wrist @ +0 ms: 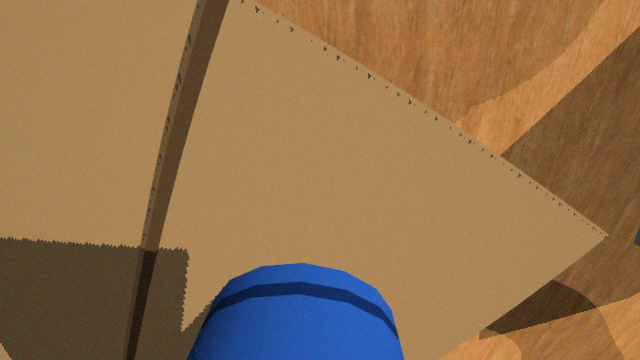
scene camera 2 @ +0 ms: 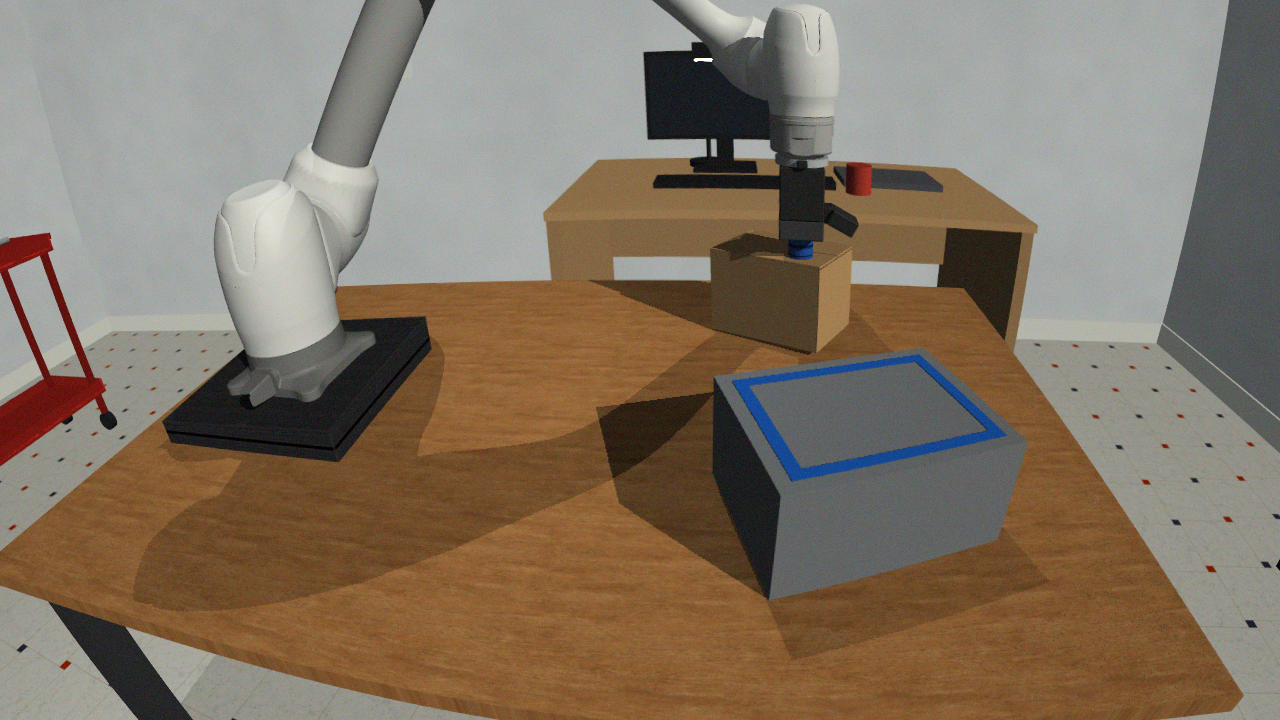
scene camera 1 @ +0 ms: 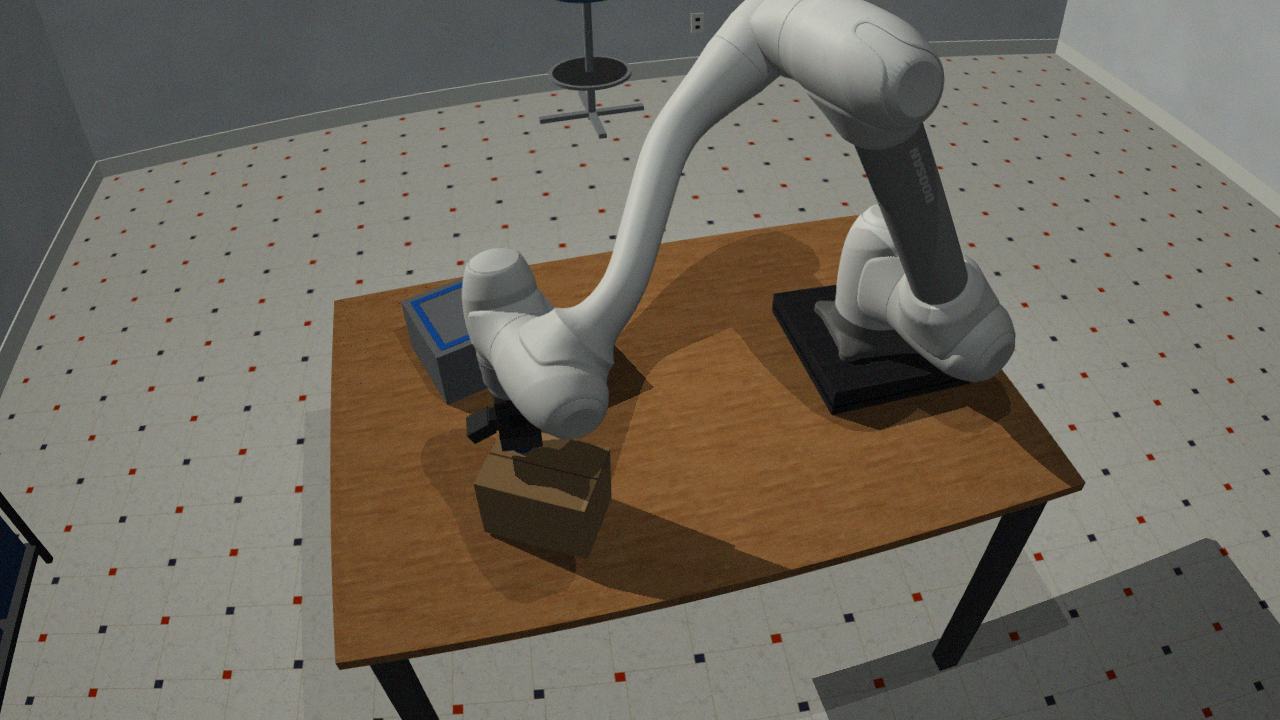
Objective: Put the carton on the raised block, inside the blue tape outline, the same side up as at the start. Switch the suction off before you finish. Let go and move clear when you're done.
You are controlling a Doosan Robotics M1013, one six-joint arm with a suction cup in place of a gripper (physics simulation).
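Places are measured from the arm's base along level axes (x left, y back, z up), in metres.
Pixels of known places: hand at its tool point: [wrist: 301,280] [scene camera 2: 799,263] [scene camera 1: 524,450]; arm's base at its link origin: [scene camera 2: 302,366] [scene camera 1: 868,329].
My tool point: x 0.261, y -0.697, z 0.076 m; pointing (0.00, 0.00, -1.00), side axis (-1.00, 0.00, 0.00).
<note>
For each thing: its top centre in the pictures, then the offset to it from my tool point. Level surfaces: height alone.
- brown carton at its top centre: [scene camera 2: 783,244] [scene camera 1: 541,463] dy +0.025, dx +0.045, dz +0.014 m
- grey raised block at its top centre: [scene camera 2: 867,407] [scene camera 1: 476,305] dy -0.064, dx -0.392, dz -0.003 m
- wooden table at its surface level: dz -0.124 m
A brown carton [scene camera 1: 532,517] [scene camera 2: 765,300] [wrist: 325,165] stands upright on the table, its seamed top facing up. My suction gripper [scene camera 1: 526,447] [scene camera 2: 800,250] [wrist: 300,320] points down with its blue cup against the carton's top, to one side of the seam. The cup looks squashed short, and I take it as gripping the carton. I cannot tell whether the carton's base is slightly off the table. The grey raised block [scene camera 1: 458,376] [scene camera 2: 895,519] stands apart from the carton, with the blue tape outline [scene camera 1: 454,343] [scene camera 2: 771,429] on its top. My arm hides part of the block in scene camera 1.
The wooden table [scene camera 1: 760,483] [scene camera 2: 537,582] bears my arm's black base plate [scene camera 1: 805,358] [scene camera 2: 384,394] at the other end. A desk [scene camera 2: 572,214] with a monitor and a red mug stands beyond the table. A red cart [scene camera 2: 53,394] is at the left in scene camera 2.
</note>
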